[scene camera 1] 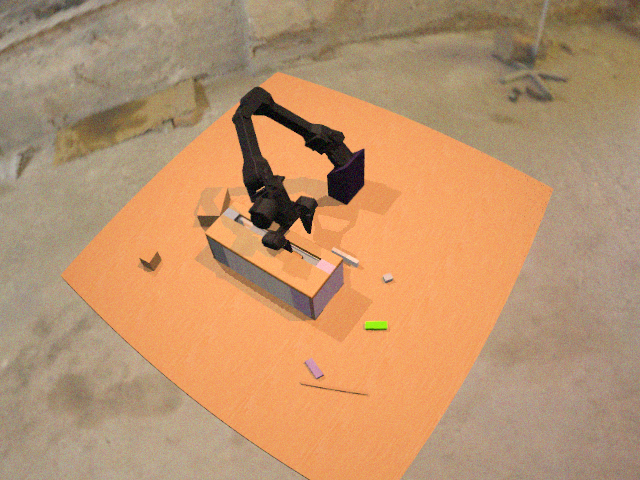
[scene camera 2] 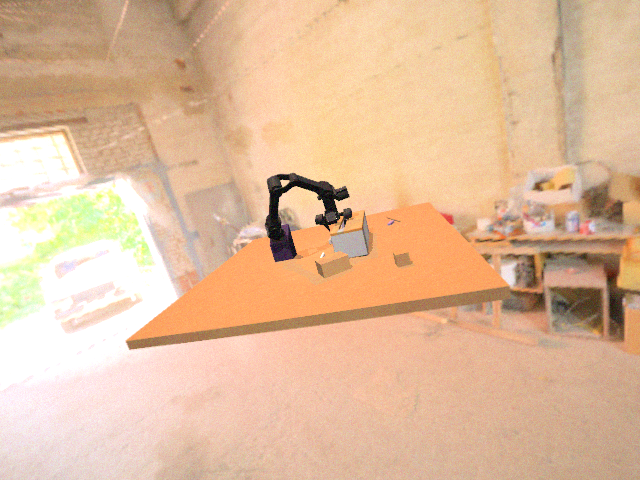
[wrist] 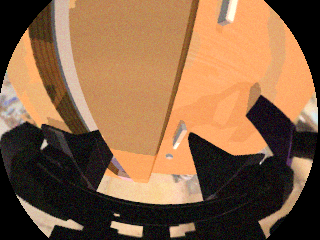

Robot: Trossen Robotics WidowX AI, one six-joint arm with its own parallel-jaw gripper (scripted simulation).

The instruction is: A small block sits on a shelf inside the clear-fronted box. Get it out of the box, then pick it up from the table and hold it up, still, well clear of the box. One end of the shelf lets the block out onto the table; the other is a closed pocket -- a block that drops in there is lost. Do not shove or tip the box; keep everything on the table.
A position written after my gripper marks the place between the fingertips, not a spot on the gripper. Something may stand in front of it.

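Observation:
My gripper (scene camera 1: pixel 300 243), (wrist: pixel 158 130). Long box (scene camera 1: pixel 308 284), (scene camera 2: pixel 353 239), (wrist: pixel 120 74).

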